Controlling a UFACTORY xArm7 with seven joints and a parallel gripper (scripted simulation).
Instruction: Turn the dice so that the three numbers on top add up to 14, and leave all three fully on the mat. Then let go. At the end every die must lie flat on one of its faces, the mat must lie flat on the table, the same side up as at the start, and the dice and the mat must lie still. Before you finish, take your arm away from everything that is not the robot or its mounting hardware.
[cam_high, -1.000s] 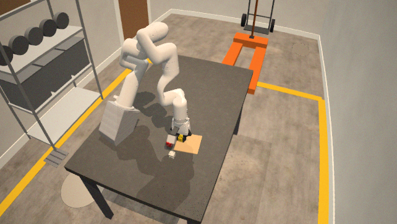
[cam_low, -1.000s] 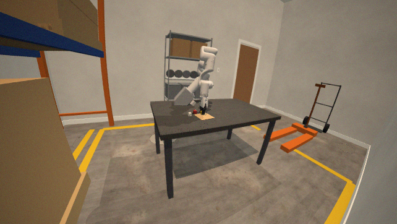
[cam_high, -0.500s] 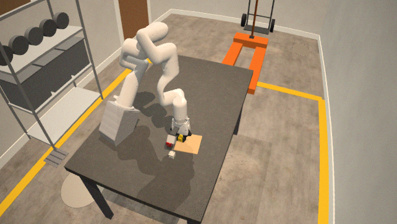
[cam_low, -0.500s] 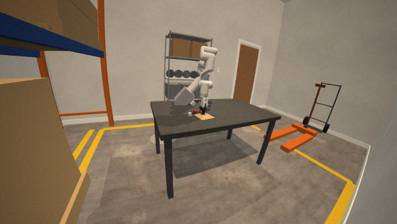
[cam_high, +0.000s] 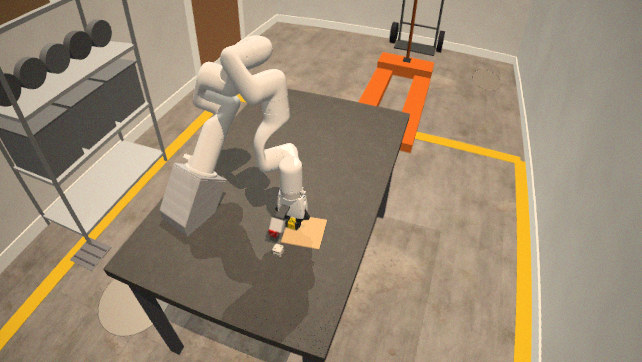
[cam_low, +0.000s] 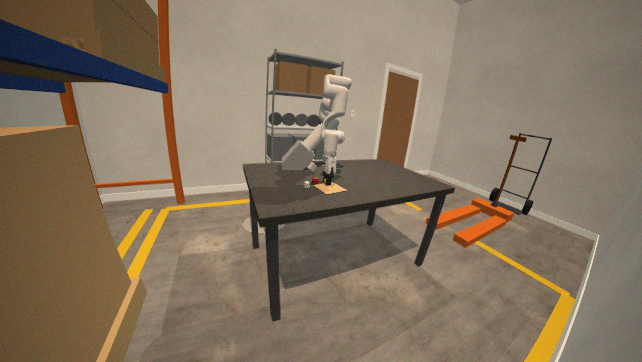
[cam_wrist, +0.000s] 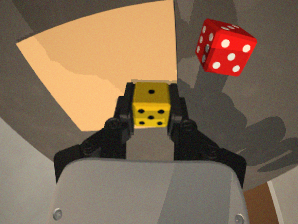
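Right now the yellow die is 1 cm below my hand. From my hand the other things lie so: mat 5 cm ahead, 3 cm below; red die 5 cm to the right, 5 cm behind, 1 cm below; white die 13 cm to the right, 1 cm below.
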